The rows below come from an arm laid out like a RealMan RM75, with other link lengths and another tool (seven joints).
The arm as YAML. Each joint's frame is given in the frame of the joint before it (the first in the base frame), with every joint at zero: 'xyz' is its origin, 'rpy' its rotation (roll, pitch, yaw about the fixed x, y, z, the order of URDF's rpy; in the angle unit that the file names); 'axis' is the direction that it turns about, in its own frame. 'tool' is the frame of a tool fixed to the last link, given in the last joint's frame.
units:
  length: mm
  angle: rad
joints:
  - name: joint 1
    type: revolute
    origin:
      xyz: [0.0, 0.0, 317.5]
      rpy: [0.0, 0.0, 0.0]
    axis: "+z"
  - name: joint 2
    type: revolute
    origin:
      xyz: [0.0, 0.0, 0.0]
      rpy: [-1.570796, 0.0, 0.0]
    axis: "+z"
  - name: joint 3
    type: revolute
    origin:
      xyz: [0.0, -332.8, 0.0]
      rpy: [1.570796, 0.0, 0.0]
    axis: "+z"
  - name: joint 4
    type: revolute
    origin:
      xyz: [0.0, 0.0, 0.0]
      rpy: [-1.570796, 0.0, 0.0]
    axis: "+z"
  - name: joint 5
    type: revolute
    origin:
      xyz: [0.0, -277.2, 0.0]
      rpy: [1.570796, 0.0, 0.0]
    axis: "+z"
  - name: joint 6
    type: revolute
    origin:
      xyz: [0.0, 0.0, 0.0]
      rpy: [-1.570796, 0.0, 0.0]
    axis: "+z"
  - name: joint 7
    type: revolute
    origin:
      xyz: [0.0, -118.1, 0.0]
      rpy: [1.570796, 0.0, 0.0]
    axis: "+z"
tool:
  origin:
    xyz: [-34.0, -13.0, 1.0]
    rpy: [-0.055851, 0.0, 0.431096]
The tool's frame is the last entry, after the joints.
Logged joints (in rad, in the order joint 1, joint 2, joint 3, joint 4, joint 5, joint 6, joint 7), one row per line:
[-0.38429 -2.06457 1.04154 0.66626 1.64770 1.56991 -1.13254]
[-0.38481 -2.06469 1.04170 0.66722 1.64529 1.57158 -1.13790]
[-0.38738 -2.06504 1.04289 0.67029 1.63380 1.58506 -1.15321]
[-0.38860 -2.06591 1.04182 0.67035 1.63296 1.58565 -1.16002]
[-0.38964 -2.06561 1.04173 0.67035 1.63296 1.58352 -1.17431]
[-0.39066 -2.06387 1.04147 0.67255 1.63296 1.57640 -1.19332]
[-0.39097 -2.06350 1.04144 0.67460 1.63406 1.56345 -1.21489]
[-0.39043 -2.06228 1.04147 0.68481 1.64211 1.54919 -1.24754]
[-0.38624 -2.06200 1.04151 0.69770 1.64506 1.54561 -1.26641]
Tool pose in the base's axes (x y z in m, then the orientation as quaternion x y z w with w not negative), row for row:
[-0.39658 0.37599 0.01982 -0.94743 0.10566 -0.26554 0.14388]
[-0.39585 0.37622 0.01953 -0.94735 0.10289 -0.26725 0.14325]
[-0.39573 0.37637 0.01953 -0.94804 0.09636 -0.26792 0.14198]
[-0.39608 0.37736 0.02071 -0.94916 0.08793 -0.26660 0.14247]
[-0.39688 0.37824 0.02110 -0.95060 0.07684 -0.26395 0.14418]
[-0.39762 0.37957 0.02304 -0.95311 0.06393 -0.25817 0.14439]
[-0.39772 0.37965 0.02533 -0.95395 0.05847 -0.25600 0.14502]
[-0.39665 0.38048 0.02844 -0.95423 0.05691 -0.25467 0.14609]
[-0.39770 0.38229 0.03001 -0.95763 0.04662 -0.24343 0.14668]
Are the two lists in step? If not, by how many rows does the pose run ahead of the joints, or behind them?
The pose runs 2 rows ahead of the joints: the pose in row i belongs to the joints in row i + 2.
